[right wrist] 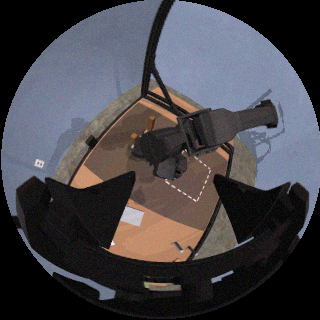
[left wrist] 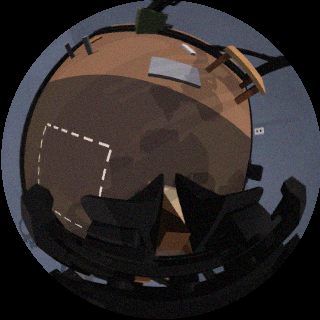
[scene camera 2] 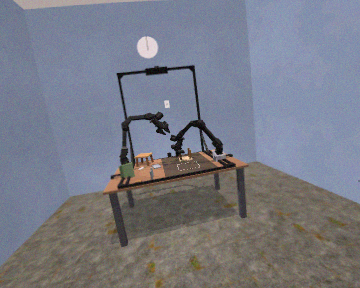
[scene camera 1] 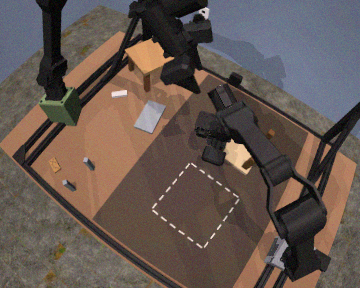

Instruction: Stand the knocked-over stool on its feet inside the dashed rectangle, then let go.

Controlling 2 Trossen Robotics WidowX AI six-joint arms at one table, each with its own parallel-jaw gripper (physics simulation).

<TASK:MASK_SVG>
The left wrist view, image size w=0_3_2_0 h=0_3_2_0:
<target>left gripper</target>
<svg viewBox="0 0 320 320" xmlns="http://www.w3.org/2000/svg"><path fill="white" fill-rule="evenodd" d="M20 195L21 217L31 238L42 251L77 272L88 276L92 274L106 280L106 284L83 278L77 281L53 271L52 276L59 283L102 308L129 316L154 319L180 318L209 312L243 297L258 287L281 266L300 240L295 233L284 245L282 243L298 225L306 204L305 185L293 176L283 181L280 188L282 198L270 215L258 202L263 193L261 186L220 195L180 173L175 173L176 193L184 223L190 231L188 238L192 253L155 255L163 201L163 173L159 173L129 199L90 194L81 196L81 206L91 220L85 238L66 229L51 210L54 199L49 189L36 182ZM134 276L168 277L169 286L142 285L143 282L134 281ZM223 266L224 270L213 274L212 278L199 281L198 273Z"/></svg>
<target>stool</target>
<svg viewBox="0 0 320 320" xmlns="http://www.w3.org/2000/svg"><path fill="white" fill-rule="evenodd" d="M134 276L134 281L143 283L150 281L149 277ZM163 185L157 249L181 250L182 248L185 254L192 253L188 238L190 231L184 223L176 188Z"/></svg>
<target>stool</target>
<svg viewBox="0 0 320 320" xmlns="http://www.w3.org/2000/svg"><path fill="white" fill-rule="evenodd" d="M204 68L209 73L232 57L249 76L239 84L239 87L242 89L251 82L254 82L254 85L236 96L234 101L239 104L258 91L261 95L265 94L261 76L247 58L233 45L225 46L223 50L226 52Z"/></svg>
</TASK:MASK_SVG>
